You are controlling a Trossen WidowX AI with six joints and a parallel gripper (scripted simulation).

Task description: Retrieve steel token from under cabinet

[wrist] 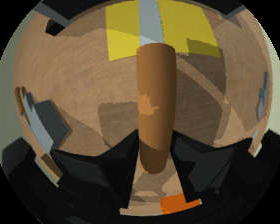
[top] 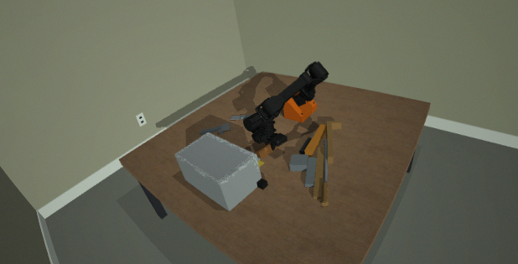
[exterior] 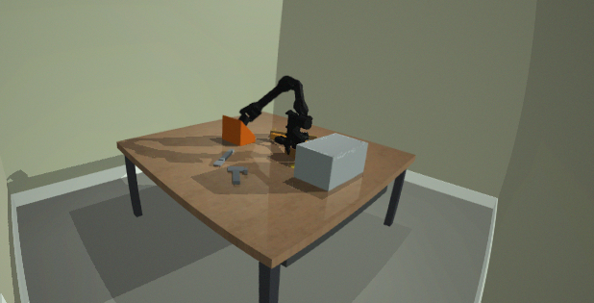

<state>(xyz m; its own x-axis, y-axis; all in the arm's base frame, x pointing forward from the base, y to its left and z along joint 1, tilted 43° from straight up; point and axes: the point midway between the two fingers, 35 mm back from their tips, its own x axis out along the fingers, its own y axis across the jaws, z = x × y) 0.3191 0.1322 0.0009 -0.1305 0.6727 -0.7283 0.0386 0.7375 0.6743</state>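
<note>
Right now the orange bar is 17 cm behind my gripper tip, 14 cm to the left of it and 1 cm above it. The rest, counted from my gripper tip: grey block (1 cm ahead, 18 cm to the left, 1 cm above); wooden stick (1 cm behind, 27 cm to the left); grey t-piece (5 cm ahead, 37 cm to the right).
</note>
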